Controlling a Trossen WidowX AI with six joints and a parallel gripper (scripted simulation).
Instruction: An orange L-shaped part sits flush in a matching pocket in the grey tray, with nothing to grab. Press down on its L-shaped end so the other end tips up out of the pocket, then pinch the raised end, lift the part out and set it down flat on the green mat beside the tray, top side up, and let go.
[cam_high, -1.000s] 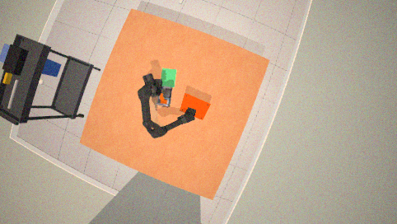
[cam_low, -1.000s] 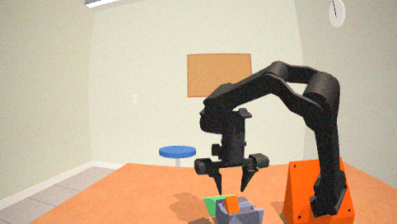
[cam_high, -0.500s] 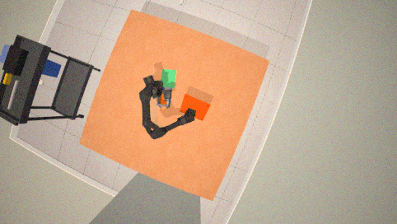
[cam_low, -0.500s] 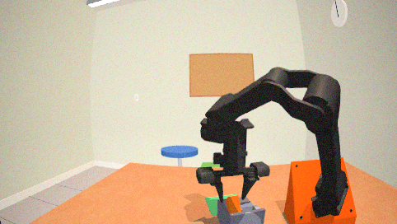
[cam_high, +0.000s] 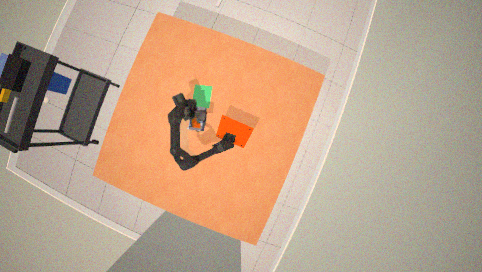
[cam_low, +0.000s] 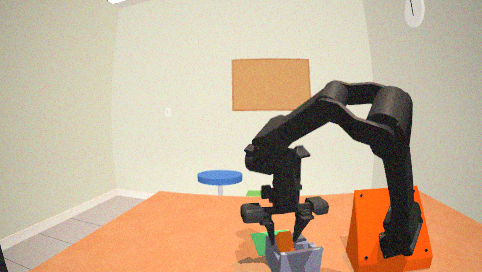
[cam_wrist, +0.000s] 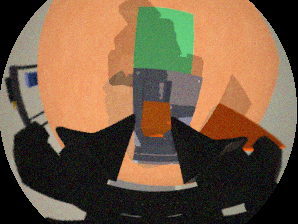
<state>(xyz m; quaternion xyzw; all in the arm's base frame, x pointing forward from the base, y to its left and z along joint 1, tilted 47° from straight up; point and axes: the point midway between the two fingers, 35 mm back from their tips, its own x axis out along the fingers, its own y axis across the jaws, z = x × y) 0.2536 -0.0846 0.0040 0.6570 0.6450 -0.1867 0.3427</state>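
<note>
Right now my gripper tip is 14 cm to the left of the green mat, 8 cm above it and 1 cm short of it. Round my gripper tip: orange L-shaped part: 3 cm to the left, 3 cm below, 2 cm behind.
</note>
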